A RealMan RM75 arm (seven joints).
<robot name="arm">
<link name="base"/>
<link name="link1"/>
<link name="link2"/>
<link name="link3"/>
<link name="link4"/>
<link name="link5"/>
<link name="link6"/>
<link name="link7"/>
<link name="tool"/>
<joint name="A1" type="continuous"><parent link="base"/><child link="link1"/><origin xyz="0 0 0.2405" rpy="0 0 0"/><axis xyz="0 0 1"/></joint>
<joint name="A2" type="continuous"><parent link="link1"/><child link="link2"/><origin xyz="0 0 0" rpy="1.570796 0 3.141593"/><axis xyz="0 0 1"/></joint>
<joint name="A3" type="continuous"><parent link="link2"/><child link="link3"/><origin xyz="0 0.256 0" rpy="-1.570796 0 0"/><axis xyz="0 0 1"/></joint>
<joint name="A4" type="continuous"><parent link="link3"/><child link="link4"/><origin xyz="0 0 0" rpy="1.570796 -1.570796 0"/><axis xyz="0 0 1"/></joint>
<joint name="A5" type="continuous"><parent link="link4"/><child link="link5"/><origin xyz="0.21 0 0" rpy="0 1.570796 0"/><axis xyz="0 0 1"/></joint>
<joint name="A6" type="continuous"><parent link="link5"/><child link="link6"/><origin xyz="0 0 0" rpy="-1.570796 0 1.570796"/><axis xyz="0 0 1"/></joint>
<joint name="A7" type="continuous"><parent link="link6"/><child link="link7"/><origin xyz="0 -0.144 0" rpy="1.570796 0 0"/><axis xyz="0 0 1"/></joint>
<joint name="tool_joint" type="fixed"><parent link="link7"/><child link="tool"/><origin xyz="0 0 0" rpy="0 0 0"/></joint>
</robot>
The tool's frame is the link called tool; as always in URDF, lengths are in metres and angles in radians. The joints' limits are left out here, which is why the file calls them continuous.
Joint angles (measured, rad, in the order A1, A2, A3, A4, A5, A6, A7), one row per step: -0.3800, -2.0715, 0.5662, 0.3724, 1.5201, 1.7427, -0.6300; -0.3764, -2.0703, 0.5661, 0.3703, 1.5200, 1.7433, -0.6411; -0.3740, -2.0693, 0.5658, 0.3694, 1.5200, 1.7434, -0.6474; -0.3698, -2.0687, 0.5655, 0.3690, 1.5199, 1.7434, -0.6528; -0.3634, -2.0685, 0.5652, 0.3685, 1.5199, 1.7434, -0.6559; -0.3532, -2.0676, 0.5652, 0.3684, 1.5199, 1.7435, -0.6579; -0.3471, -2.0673, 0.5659, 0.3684, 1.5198, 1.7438, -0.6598; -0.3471, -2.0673, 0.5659, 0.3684, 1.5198, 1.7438, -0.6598; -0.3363, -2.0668, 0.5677, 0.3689, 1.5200, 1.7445, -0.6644; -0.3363, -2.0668, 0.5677, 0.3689, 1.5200, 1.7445, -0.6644; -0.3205, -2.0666, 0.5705, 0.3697, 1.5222, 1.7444, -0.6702
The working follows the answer.
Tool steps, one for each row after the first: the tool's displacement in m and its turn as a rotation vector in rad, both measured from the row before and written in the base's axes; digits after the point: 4 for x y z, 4 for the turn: -0.0013, -0.0011, 0.0001, -0.0083, -0.0075, 0.0084; -0.0009, -0.0007, 0.0003, -0.0042, -0.0037, 0.0053; -0.0013, -0.0012, 0.0002, -0.0034, -0.0032, 0.0067; -0.0019, -0.0018, 0.0000, -0.0021, -0.0022, 0.0080; -0.0030, -0.0029, 0.0003, -0.0011, -0.0005, 0.0109; -0.0017, -0.0018, 0.0000, -0.0017, -0.0009, 0.0063; 0.0000, 0.0000, 0.0000, 0.0000, 0.0000, 0.0000; -0.0028, -0.0032, 0.0000, -0.0044, -0.0018, 0.0108; 0.0000, 0.0000, 0.0000, 0.0000, 0.0000, 0.0000; -0.0041, -0.0048, -0.0005, -0.0075, -0.0010, 0.0161
Tool pose at each row, in the base's axes (x y z in m, rotation vector in rad; rounded; the steps above come from the unrounded poses): -0.2820, 0.2842, 0.0242, -2.1541, -0.0589, -1.0966; -0.2833, 0.2831, 0.0243, -2.1553, -0.0760, -1.1015; -0.2842, 0.2824, 0.0246, -2.1556, -0.0858, -1.1032; -0.2855, 0.2812, 0.0248, -2.1552, -0.0963, -1.1035; -0.2874, 0.2794, 0.0249, -2.1537, -0.1070, -1.1017; -0.2904, 0.2765, 0.0252, -2.1514, -0.1195, -1.0962; -0.2920, 0.2747, 0.0252, -2.1506, -0.1275, -1.0939; -0.2920, 0.2747, 0.0252, -2.1506, -0.1275, -1.0939; -0.2949, 0.2715, 0.0252, -2.1505, -0.1424, -1.0903; -0.2949, 0.2715, 0.0252, -2.1505, -0.1424, -1.0903; -0.2990, 0.2666, 0.0248, -2.1519, -0.1642, -1.0833

